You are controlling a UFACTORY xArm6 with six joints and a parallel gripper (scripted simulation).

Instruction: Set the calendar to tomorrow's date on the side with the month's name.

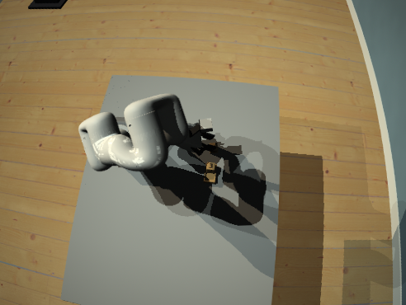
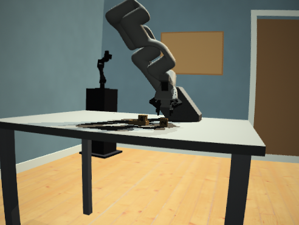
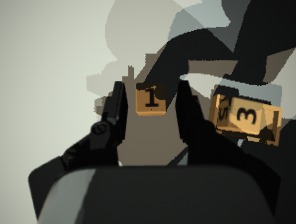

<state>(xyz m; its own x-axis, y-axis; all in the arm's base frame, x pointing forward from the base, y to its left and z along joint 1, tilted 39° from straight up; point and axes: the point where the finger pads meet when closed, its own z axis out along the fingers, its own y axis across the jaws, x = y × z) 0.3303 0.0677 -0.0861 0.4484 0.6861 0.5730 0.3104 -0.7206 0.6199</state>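
Now: hand 2 cm short of the wooden number cube, 1 cm to the right of it and 5 cm above it. The rest, counted from my hand: wooden calendar tray: 3 cm ahead, 11 cm to the right, 6 cm below.
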